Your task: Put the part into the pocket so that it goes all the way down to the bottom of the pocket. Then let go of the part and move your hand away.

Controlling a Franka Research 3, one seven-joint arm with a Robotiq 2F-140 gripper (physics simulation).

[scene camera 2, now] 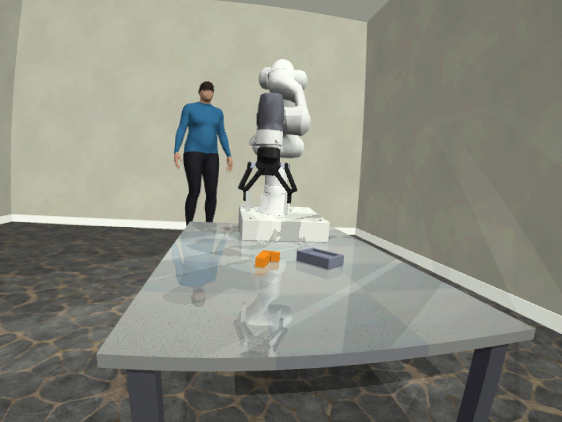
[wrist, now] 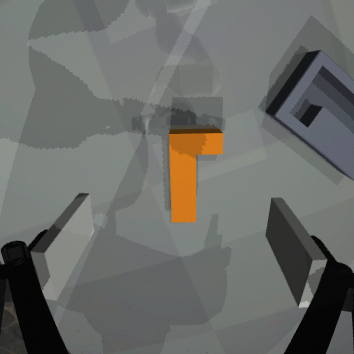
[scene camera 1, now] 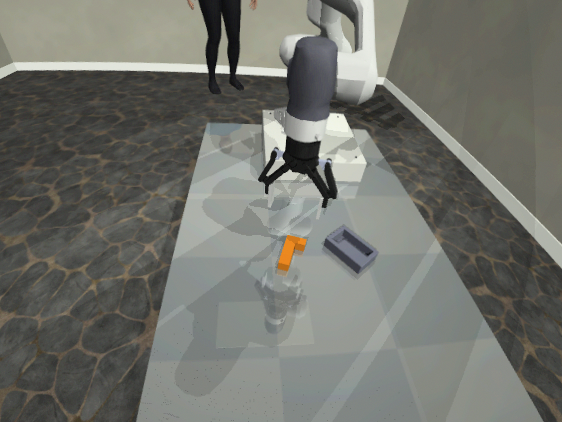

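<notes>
The orange L-shaped part (scene camera 1: 286, 255) (scene camera 2: 262, 259) (wrist: 183, 180) lies flat on the table. In the wrist view its long leg points down toward the gripper side and its short leg points right. The grey-purple block with the pocket (scene camera 1: 341, 258) (scene camera 2: 320, 260) (wrist: 299, 129) lies apart from it, to its right and turned at an angle; the wrist view cuts off its right end. The pocket is open on top and holds no part. My gripper (scene camera 1: 295, 207) (scene camera 2: 268, 206) (wrist: 179, 215) is open and empty, fingers pointing down, above the table and behind the part in the scene views.
The table (scene camera 1: 240, 380) (scene camera 2: 320, 320) is glossy, with reflections and shadows of the arm. The white robot base (scene camera 1: 345, 170) (scene camera 2: 285, 231) stands at its far end. A person (scene camera 1: 221, 45) (scene camera 2: 202, 130) stands on the floor behind the table, to the left of the arm.
</notes>
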